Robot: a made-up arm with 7 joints.
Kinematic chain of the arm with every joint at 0, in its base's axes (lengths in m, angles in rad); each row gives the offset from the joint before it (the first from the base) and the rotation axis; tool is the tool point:
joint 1: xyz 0 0 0.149 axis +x
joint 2: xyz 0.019 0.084 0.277 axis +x
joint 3: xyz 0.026 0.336 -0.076 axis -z
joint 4: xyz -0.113 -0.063 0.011 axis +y
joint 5: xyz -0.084 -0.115 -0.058 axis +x
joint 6: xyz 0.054 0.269 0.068 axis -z
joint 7: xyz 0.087 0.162 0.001 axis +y
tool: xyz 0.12 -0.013 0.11
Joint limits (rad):
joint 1: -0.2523..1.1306
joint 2: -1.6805..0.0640
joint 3: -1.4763..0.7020
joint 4: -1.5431..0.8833
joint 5: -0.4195..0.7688
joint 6: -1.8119..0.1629
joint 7: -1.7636..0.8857
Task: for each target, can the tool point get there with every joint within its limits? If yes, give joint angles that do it. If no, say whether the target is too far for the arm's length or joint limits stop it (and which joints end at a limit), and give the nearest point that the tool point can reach.
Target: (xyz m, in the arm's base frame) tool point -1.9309 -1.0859 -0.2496
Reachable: no: too far | nearest point -0.4507 -0.2382 -0.0052 | short by 1.723 m
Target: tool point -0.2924 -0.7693 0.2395
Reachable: no: joint limits stop it (at a limit: joint 1, joint 2, joint 4, joint 5) | nearest point -0.1682 -0.4551 0.2207 | short by 0.338 m
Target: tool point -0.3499 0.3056 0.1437
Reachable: yes | joints 0.1742 -1.4880 -0.5676 -0.2918 0.4304 -1.3625 0.1530
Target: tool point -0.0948 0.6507 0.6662
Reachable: yes | joints 0.1611 -0.1887 0.2582 -0.0952 0.4229 -1.0688 0.0021
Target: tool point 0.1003 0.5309 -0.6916
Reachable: no: joint limits stop it (at a limit: joint 1, joint 3, joint 5) | nearest point 0.0203 0.4271 -0.3946 | short by 0.325 m
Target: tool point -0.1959 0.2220 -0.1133
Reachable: yes | joints -0.0186 -1.3834 -0.0409 0.1077 -0.1361 -0.7018 -1.4251
